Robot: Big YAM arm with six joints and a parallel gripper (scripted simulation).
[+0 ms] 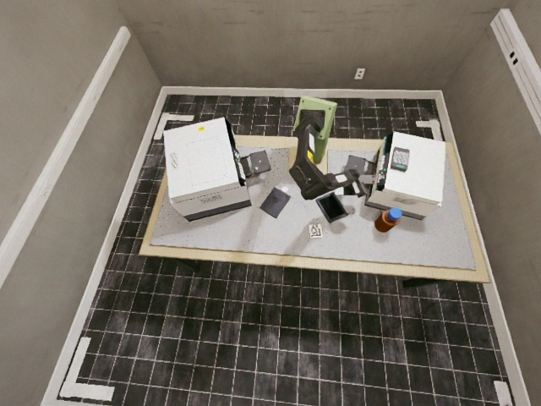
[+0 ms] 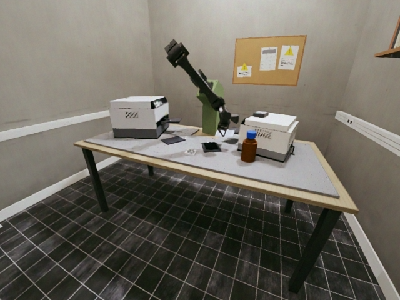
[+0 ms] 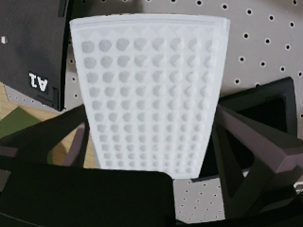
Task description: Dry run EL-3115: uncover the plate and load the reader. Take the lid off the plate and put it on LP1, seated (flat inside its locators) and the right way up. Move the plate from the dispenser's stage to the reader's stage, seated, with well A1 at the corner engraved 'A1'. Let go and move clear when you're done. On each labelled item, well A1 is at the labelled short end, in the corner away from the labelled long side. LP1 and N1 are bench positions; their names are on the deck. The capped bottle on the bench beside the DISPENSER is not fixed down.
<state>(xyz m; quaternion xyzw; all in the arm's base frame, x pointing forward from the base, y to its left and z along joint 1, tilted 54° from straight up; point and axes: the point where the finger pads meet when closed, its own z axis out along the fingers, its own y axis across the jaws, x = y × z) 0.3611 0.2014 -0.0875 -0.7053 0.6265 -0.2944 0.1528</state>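
Right now the dark flat lid is 9 cm ahead of my hand, 8 cm to the right of it and 8 cm below it. The rest, counted from my hand: brown capped bottle (19 cm to the left, 19 cm ahead, 2 cm above); then white well plate (right at my hand).
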